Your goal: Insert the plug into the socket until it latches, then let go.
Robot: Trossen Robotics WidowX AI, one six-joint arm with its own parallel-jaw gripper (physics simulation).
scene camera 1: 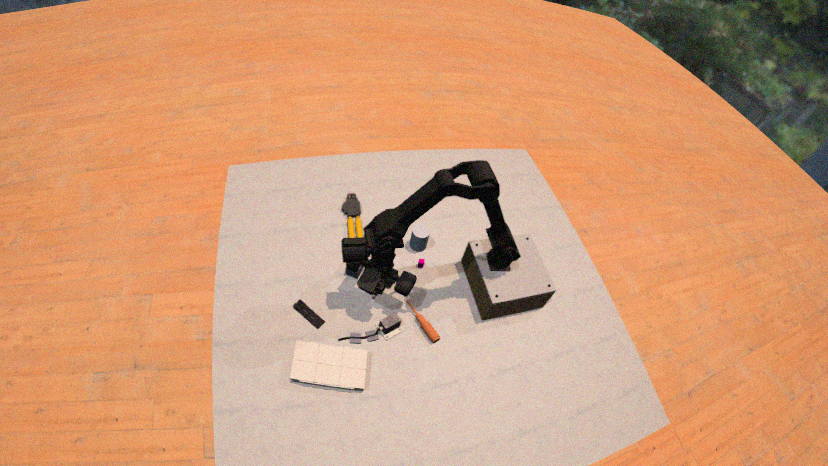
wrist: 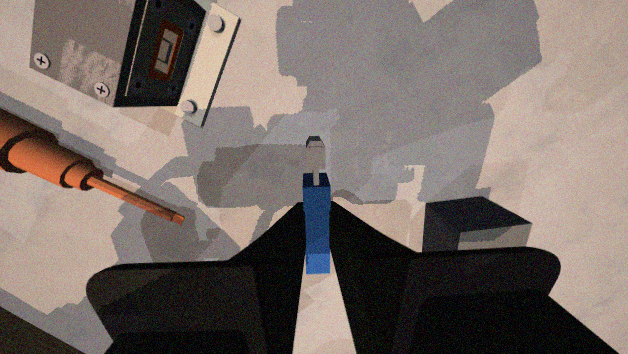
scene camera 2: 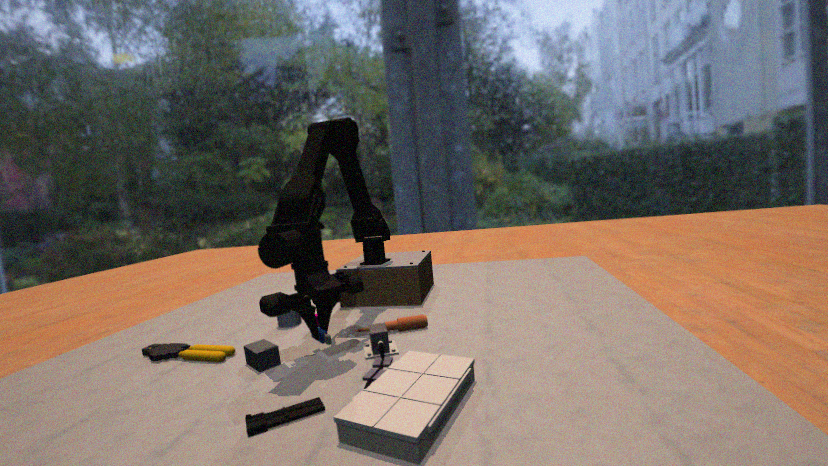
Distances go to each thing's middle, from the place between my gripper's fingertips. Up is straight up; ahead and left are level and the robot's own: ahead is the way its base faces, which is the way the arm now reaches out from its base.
Labels:
Right now the dark cube (scene camera 2: 261, 355) is 70 mm ahead of my hand, 80 mm to the right of it and 10 mm below it. From my hand the other things lie so: blue plug (wrist: 316, 188): 10 mm above; socket (scene camera 2: 378, 332): 30 mm behind, 110 mm to the left, 10 mm below; orange-handled screwdriver (wrist: 37, 151): 120 mm behind, 90 mm to the left, 20 mm below.

